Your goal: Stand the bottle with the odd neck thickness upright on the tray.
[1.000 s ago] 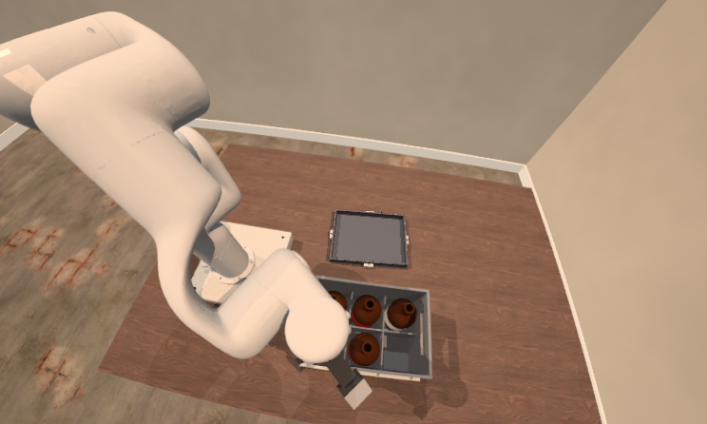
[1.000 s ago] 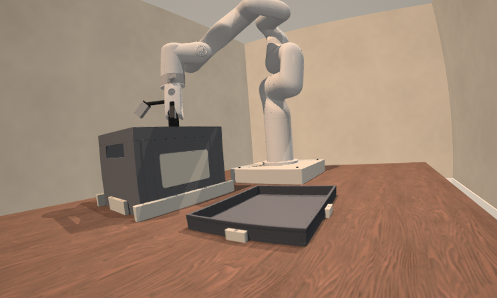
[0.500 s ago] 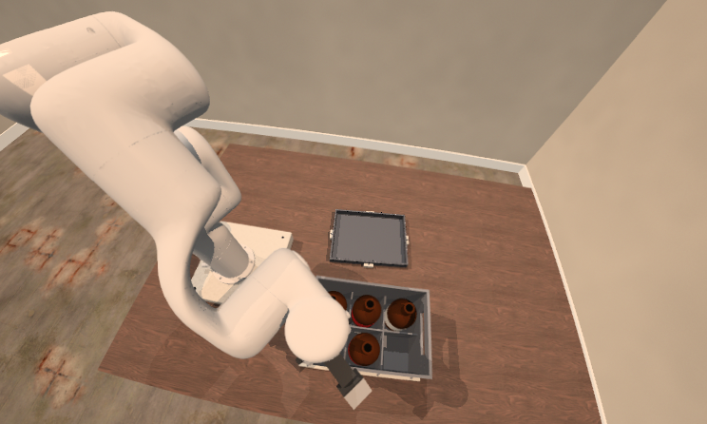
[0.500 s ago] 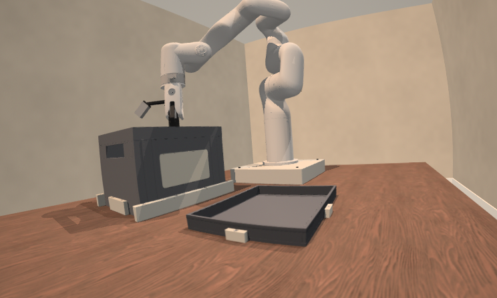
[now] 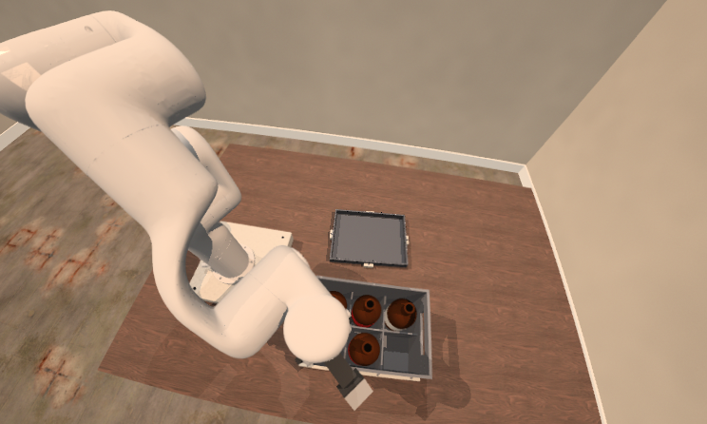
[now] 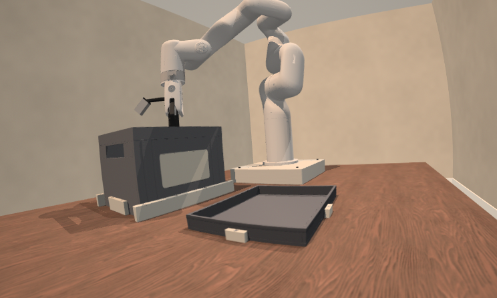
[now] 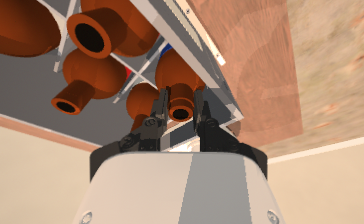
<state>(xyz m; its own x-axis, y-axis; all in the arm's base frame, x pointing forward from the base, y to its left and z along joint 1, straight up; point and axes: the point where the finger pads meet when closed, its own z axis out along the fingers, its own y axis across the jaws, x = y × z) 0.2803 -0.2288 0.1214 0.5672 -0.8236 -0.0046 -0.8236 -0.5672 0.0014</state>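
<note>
The dark grey crate lies 10 cm ahead of my hand, 8 cm below it and 3 cm to the left of it. Round my hand: dark tray 32 cm to the left, 15 cm below, 14 cm ahead; then brown bottle 10 cm ahead, 8 cm below, 7 cm to the left.
</note>
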